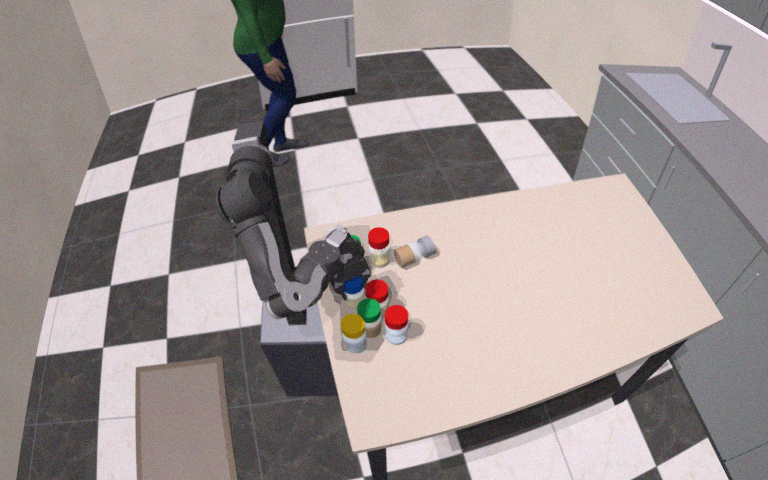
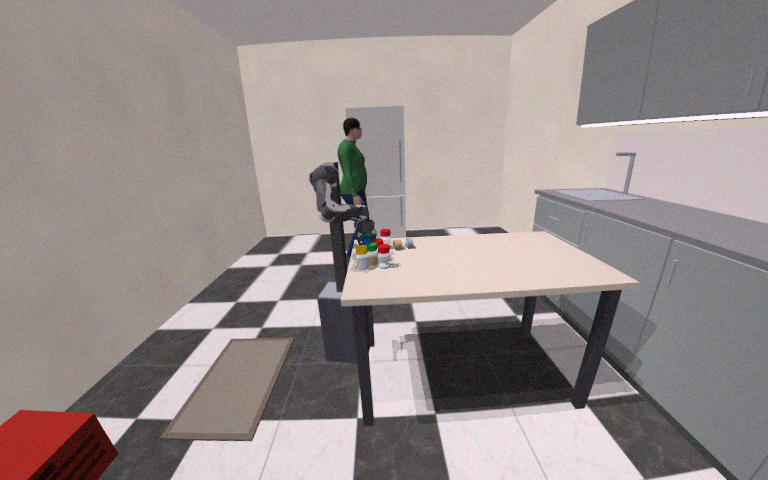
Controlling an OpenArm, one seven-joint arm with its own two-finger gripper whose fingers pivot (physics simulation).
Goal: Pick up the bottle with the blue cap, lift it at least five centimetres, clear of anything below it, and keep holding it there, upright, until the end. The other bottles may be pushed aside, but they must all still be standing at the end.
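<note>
The bottle with the blue cap [image 1: 353,285] [image 2: 367,240] stands upright near the table's left edge, among other bottles. My gripper [image 1: 353,277] [image 2: 366,233] reaches down to it from behind, with its fingers around its upper part. It looks shut on this bottle, though the contact is partly hidden. The bottle shows no clear lift. A red-capped bottle [image 1: 376,290] is close on its right. A green-capped bottle [image 1: 369,311] [image 2: 372,247], a yellow-capped bottle [image 1: 353,327] [image 2: 361,249] and another red-capped bottle [image 1: 396,318] [image 2: 383,249] stand in front.
A grey-capped bottle [image 1: 416,250] [image 2: 403,243] lies on its side behind the group. A red-capped bottle [image 1: 378,238] [image 2: 385,233] stands beside my hand. A green cap [image 1: 354,240] shows partly behind the hand. The table [image 1: 538,271] [image 2: 487,260] extends rightward. A person [image 1: 277,73] [image 2: 352,164] stands behind the arm.
</note>
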